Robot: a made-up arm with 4 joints.
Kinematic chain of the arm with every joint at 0, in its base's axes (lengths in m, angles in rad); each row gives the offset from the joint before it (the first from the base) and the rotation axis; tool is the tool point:
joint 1: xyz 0 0 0.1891 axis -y
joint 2: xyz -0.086 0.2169 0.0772 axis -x
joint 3: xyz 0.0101 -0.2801 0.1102 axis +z
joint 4: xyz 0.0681 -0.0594 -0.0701 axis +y
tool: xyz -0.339 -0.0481 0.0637
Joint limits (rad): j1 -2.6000..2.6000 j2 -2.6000..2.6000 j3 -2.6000..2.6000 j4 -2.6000..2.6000
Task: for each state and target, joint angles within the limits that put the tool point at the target. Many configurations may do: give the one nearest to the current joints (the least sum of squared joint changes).
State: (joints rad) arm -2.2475 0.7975 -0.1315 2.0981
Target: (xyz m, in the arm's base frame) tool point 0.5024 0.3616 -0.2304
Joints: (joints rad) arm -2.0931 1.2242 -0.4287 1.9637
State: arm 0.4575 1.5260 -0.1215 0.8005
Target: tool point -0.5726 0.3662 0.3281
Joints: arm 0.8704 1.2811 0.0064 0.5503
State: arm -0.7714 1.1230 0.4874 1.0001
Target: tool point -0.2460 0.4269 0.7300
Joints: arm 0.1118 1.3766 0.3740 0.6684
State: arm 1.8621 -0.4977 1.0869 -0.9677
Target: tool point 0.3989 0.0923 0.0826
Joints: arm 1.4265 -0.7955 0.9978 -1.1961
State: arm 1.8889 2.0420 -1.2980 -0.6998
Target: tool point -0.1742 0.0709 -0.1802
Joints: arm 2.0488 1.8918 -1.0739 -1.0250
